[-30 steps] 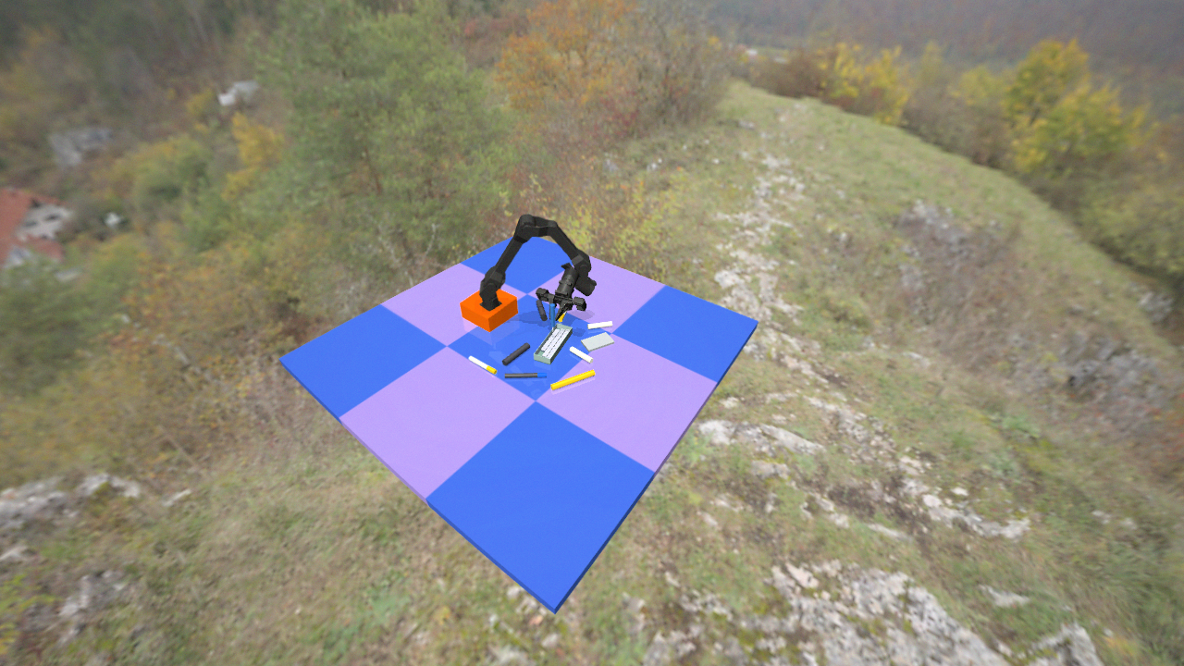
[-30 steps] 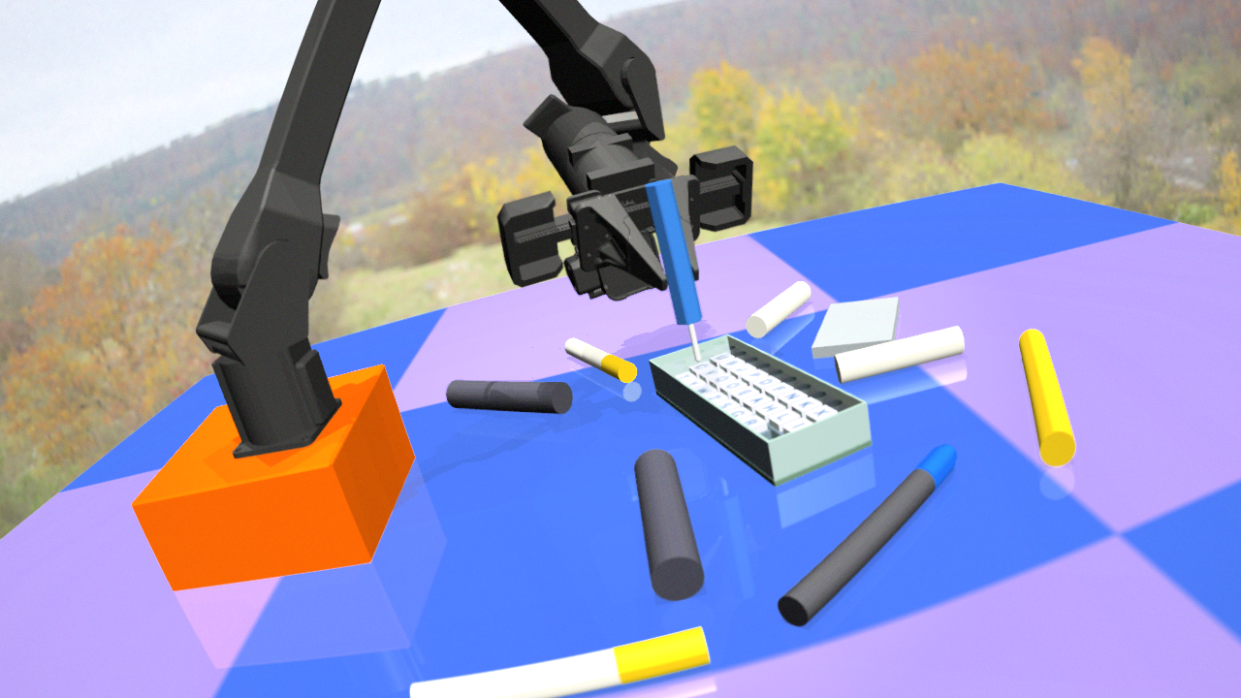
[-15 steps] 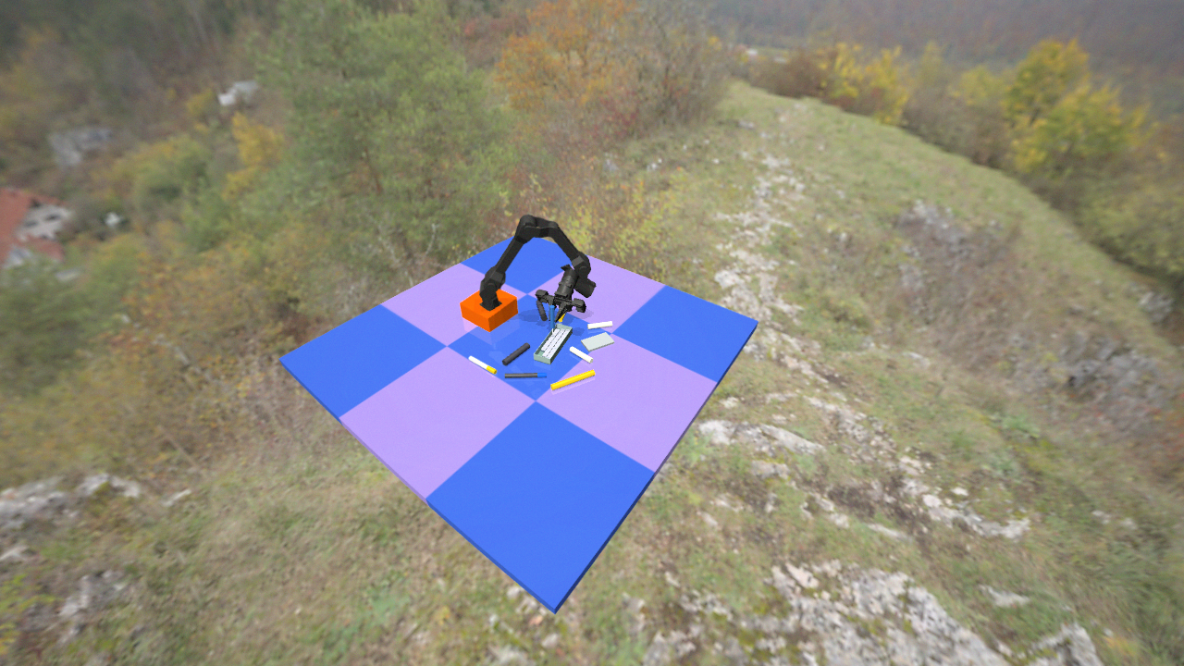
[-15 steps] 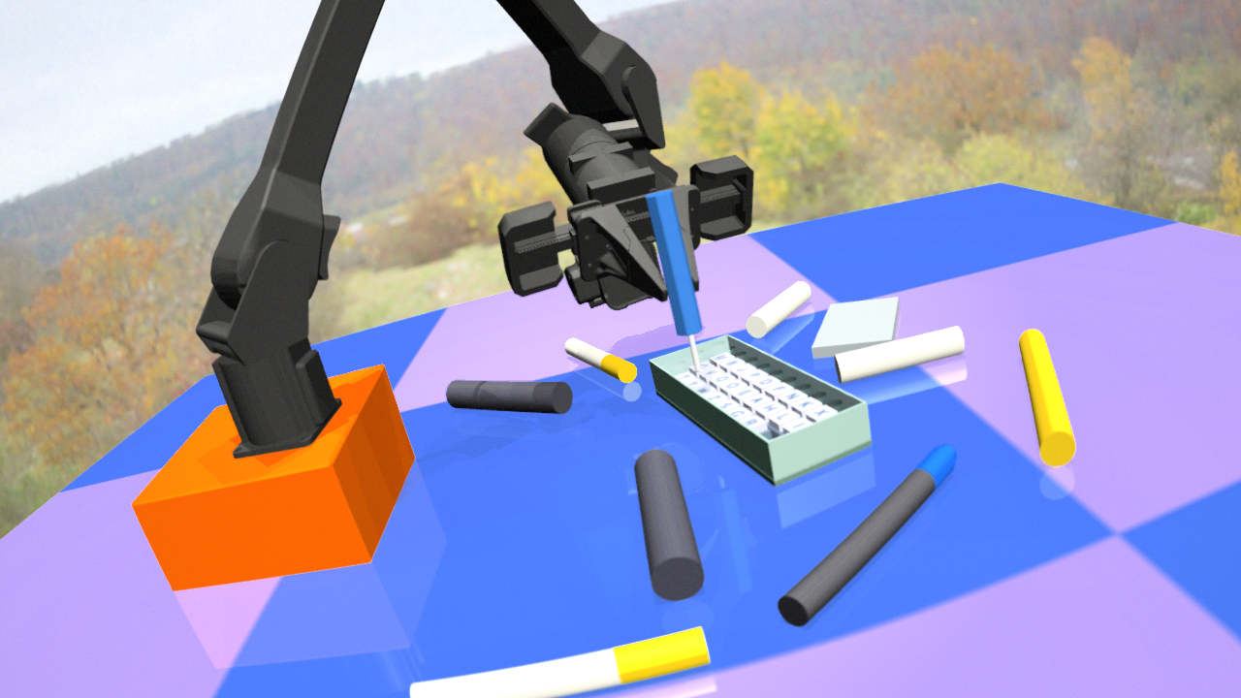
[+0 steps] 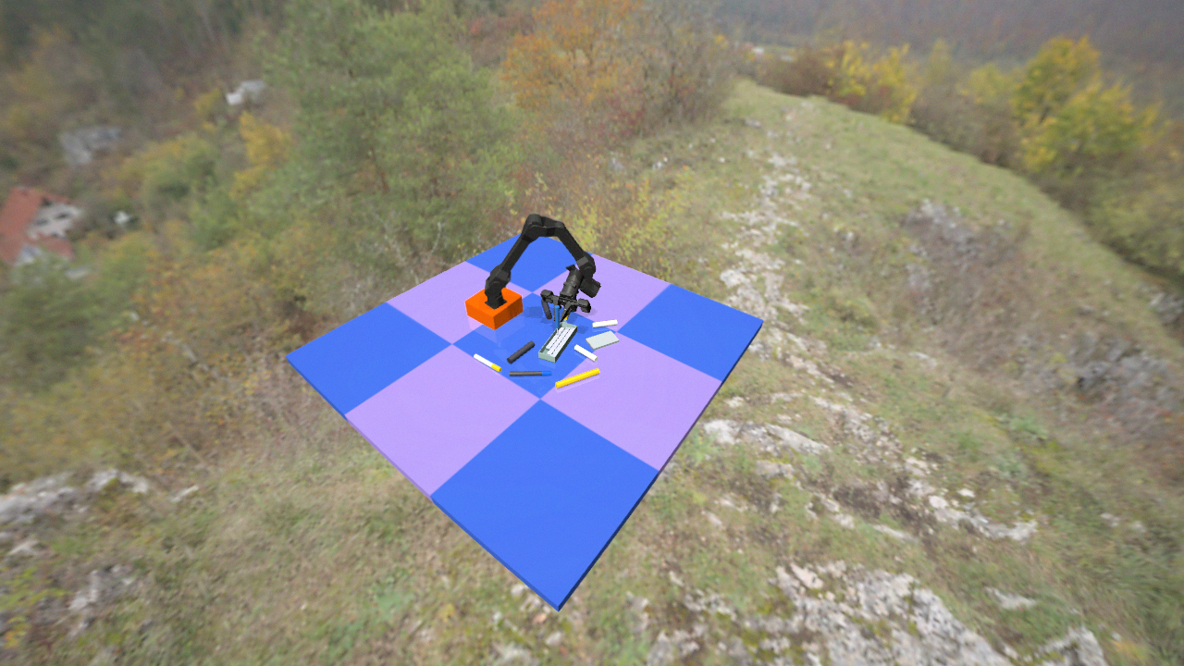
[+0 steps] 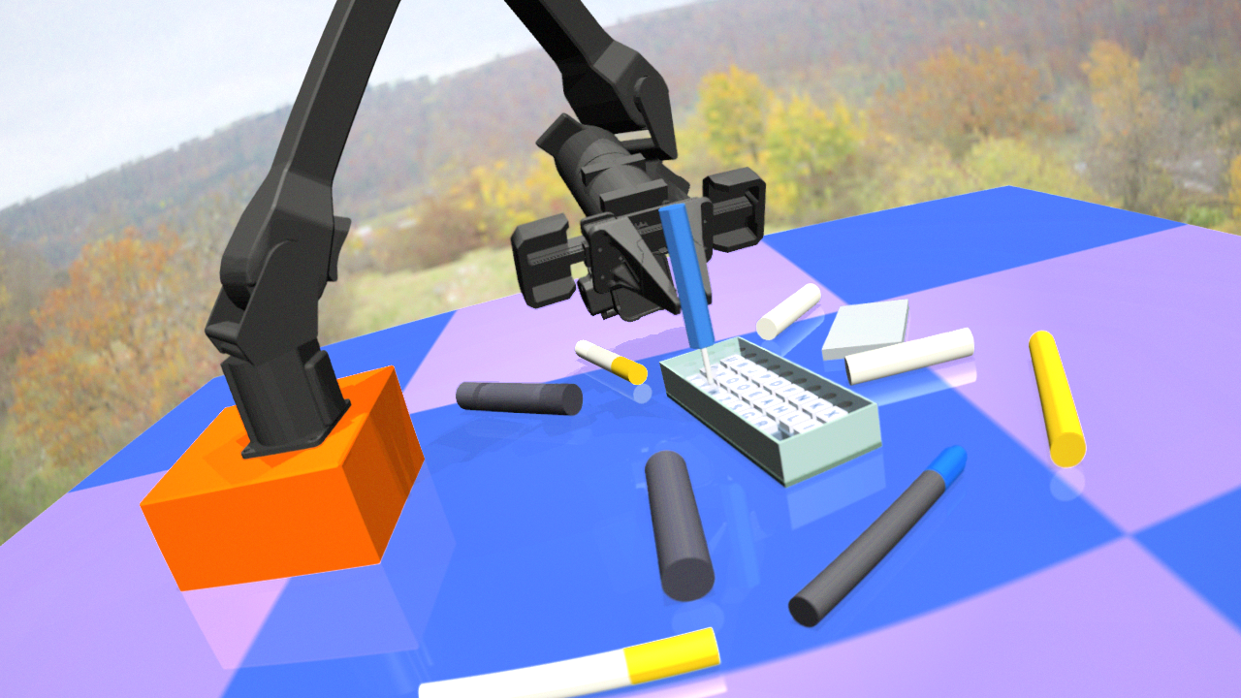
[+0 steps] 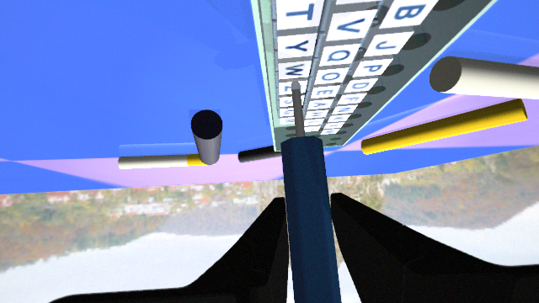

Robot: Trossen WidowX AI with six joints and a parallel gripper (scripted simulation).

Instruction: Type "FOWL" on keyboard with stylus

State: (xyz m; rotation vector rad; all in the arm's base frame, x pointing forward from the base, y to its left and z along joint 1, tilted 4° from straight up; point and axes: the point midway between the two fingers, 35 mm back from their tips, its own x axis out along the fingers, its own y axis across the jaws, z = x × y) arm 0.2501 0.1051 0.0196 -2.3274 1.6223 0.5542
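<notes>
The keyboard end wall lies 3 cm ahead of my gripper tip, 2 cm to the right of it and 6 cm below it. Round my gripper tip: blue stylus (1 cm below); then stylus tip (5 cm below); then grey pad (13 cm ahead, 10 cm to the left, 7 cm below).
</notes>
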